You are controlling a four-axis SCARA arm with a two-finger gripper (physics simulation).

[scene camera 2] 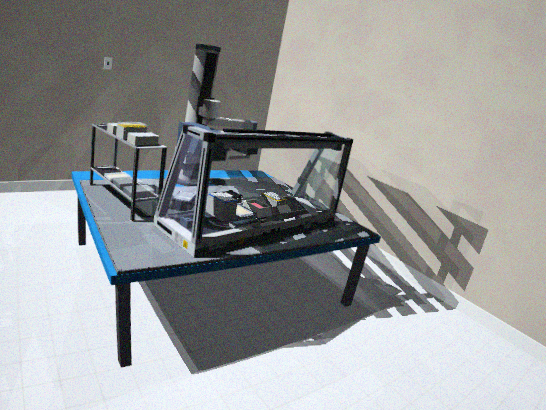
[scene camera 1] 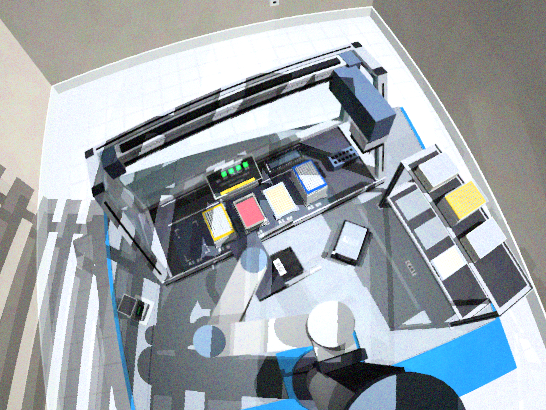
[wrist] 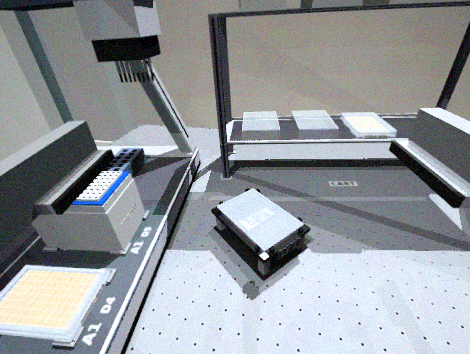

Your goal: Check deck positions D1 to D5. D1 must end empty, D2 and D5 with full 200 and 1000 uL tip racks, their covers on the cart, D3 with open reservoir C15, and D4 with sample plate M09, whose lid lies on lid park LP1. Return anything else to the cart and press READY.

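Frame: origin at the arm's base, x right, y ahead, z up, level; millimetres.
Where they show: gripper, fingertip midpoint: (scene camera 1: 306,243) (wrist: 247,133).
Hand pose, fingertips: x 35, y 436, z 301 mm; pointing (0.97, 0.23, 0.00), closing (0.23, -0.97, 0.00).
Each offset is from my fingertips to the top centre of the thing. "pt": to the spot under its first point.
My gripper (wrist: 247,133) is open and empty, its fingers at both sides of the wrist view. D1 (scene camera 1: 192,245) bears no labware. A yellow-rimmed rack (scene camera 1: 218,223) (scene camera 2: 273,196) stands on D2, a red-filled open reservoir {dx -138, dy +241, dz -209 mm} (scene camera 1: 250,212) (scene camera 2: 257,205) on D3, a cream plate without a lid {dx -16, dy +264, dz -226 mm} (scene camera 1: 280,200) (wrist: 47,300) on D4, and a blue-rimmed rack {dx +106, dy +287, dz -143 mm} (scene camera 1: 309,177) (wrist: 120,215) on D5. Both racks are uncovered. A clear lid {dx +193, dy +31, dz -231 mm} (scene camera 1: 351,237) (wrist: 260,217) lies on the black lid park. The plate's and reservoir's codes are not readable; the left finger partly hides the D5 rack.
The cart {dx +503, dy -114, dz +68 mm} (scene camera 2: 135,185) (wrist: 220,100) holds clear covers {dx +464, dy +77, dz -164 mm} (wrist: 261,121) {dx +490, dy -51, dz -164 mm} (wrist: 314,120) and a cream plate {dx +516, dy -178, dz -172 mm} (wrist: 367,124) below, and a yellow rack {dx +490, dy -51, dz +132 mm} (scene camera 1: 465,200) between pale boxes above. A black stand (scene camera 1: 290,265), a green-lit panel {pt dx -160, dy +382, dz -171 mm} (scene camera 1: 234,175) and a small button box {dx -653, dy -15, dz -158 mm} (scene camera 1: 134,306) also show.
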